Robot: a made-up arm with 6 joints. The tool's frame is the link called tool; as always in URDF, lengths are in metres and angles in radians. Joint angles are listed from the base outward.
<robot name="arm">
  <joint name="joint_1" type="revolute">
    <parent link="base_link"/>
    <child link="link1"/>
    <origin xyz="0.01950 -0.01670 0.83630" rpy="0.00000 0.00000 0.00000"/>
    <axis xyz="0 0 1"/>
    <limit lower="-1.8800" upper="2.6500"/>
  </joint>
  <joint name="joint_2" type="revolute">
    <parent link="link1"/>
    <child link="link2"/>
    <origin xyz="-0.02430 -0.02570 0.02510" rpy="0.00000 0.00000 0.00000"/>
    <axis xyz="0 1 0"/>
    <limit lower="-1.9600" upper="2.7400"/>
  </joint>
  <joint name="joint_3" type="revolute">
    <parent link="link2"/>
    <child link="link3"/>
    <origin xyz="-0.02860 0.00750 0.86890" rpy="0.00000 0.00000 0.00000"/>
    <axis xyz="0 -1 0"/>
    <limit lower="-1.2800" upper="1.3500"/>
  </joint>
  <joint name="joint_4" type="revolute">
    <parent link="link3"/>
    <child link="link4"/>
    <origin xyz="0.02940 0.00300 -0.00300" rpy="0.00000 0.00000 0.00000"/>
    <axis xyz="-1 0 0"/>
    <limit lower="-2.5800" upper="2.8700"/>
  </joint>
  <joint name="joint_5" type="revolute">
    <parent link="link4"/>
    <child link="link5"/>
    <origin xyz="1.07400 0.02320 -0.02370" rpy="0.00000 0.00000 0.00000"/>
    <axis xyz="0 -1 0"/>
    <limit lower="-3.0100" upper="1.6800"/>
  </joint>
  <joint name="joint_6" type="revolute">
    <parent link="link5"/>
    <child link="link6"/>
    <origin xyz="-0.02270 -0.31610 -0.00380" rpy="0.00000 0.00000 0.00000"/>
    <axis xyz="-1 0 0"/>
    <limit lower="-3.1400" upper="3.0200"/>
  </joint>
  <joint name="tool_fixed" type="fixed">
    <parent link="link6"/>
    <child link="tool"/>
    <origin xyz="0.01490 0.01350 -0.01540" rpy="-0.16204 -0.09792 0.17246"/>
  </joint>
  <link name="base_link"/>
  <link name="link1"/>
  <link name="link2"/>
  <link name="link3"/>
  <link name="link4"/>
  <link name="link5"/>
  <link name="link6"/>
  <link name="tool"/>
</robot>
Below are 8 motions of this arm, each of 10 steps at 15 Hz.
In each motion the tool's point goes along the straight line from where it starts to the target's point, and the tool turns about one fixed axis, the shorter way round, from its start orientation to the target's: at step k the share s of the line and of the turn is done. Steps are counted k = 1, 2, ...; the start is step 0. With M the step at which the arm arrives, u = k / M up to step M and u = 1 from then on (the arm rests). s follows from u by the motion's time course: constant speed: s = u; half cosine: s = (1 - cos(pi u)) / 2; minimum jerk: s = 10 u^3 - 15 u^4 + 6 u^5.
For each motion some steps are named. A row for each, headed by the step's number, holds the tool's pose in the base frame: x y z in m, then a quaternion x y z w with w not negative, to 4 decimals.
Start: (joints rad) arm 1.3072 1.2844 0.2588 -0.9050 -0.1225 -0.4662
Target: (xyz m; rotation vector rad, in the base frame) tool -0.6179 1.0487 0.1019 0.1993 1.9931 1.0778
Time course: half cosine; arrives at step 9
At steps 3, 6, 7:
3: 0.2016 1.0616 0.0813 0.1650 0.6683 0.3019 0.6596
6: -0.3447 1.0530 0.0950 0.1093 0.7610 0.3914 0.5057
7: -0.4901 1.0507 0.0987 0.0936 0.7803 0.4125 0.4607

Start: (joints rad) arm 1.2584 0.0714 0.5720 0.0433 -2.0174 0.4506
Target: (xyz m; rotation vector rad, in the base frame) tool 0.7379 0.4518 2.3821 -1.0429 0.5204 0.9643
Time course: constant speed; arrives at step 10
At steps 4, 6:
4: 0.6567 0.6631 2.3051 -0.4995 0.3525 0.5594 0.5598
6: 0.6838 0.5926 2.3307 -0.4939 0.3156 0.5220 0.6197

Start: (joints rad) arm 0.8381 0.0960 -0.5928 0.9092 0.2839 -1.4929
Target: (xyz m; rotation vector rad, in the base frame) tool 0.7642 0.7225 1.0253 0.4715 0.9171 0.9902
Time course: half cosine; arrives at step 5
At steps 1, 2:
1: 0.8322 0.6089 1.1758 0.1689 0.2962 0.4768 0.8102
2: 0.8134 0.6403 1.1342 0.1824 0.3313 0.4715 0.7967

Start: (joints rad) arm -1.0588 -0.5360 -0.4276 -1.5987 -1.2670 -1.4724
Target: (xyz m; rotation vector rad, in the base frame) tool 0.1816 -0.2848 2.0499 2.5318 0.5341 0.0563
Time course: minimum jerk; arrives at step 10
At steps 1, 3, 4, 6, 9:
1: 0.3371 -0.5689 1.4419 0.9851 0.0144 -0.0003 0.1712
3: 0.3129 -0.5246 1.5367 0.9813 0.0433 0.0030 0.1877
4: 0.2887 -0.4804 1.6313 0.9763 0.0722 0.0064 0.2041
6: 0.2314 -0.3758 1.8552 0.9601 0.1402 0.0142 0.2417
9: 0.1829 -0.2873 2.0447 0.9416 0.1970 0.0207 0.2724

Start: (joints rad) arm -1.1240 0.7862 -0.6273 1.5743 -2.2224 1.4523
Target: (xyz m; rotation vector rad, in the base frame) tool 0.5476 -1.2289 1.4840 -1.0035 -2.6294 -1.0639
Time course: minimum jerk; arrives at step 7
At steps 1, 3, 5, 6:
1: 0.4536 -0.9708 0.4873 -0.1789 -0.7616 -0.5289 0.3289
3: 0.4868 -1.0618 0.8390 -0.2371 -0.8135 -0.4739 0.2396
5: 0.5337 -1.1907 1.3363 -0.3124 -0.8629 -0.3826 0.1067
6: 0.5454 -1.2228 1.4603 -0.3296 -0.8707 -0.3577 0.0729

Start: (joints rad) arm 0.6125 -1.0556 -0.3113 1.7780 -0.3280 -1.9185
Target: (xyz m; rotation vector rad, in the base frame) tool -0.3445 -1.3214 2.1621 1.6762 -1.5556 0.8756
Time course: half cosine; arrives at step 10
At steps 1, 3, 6, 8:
1: -0.1463 -0.1167 2.2117 0.1614 -0.4306 0.1941 0.8665
3: -0.1832 -0.3410 2.2024 0.2679 -0.4851 0.2324 0.7993
6: -0.2743 -0.8947 2.1797 0.5033 -0.5757 0.3054 0.5675
8: -0.3251 -1.2035 2.1670 0.6093 -0.5958 0.3302 0.4058

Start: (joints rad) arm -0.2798 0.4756 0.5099 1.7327 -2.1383 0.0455
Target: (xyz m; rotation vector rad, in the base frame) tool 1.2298 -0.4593 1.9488 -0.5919 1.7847 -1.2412
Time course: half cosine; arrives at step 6
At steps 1, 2, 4, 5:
1: 1.3880 -0.3934 1.9580 -0.2778 0.6846 -0.6052 0.2965
2: 1.3570 -0.4063 1.9562 -0.2705 0.6924 -0.5855 0.3235
4: 1.2722 -0.4416 1.9513 -0.2489 0.7092 -0.5280 0.3953
5: 1.2412 -0.4546 1.9495 -0.2404 0.7138 -0.5057 0.4207

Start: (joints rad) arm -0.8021 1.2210 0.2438 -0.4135 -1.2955 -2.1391
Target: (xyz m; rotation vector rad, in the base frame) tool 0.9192 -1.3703 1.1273 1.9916 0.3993 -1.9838
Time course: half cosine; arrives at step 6
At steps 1, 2, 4, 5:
1: 0.7393 -1.1563 0.2511 -0.6057 -0.2516 0.7419 0.1392
2: 0.7746 -1.1983 0.4230 -0.6284 -0.2313 0.7381 0.0826
4: 0.8710 -1.3130 0.8925 0.6770 0.1712 -0.7121 0.0732
5: 0.9063 -1.3549 1.0644 0.6896 0.1478 -0.6970 0.1300

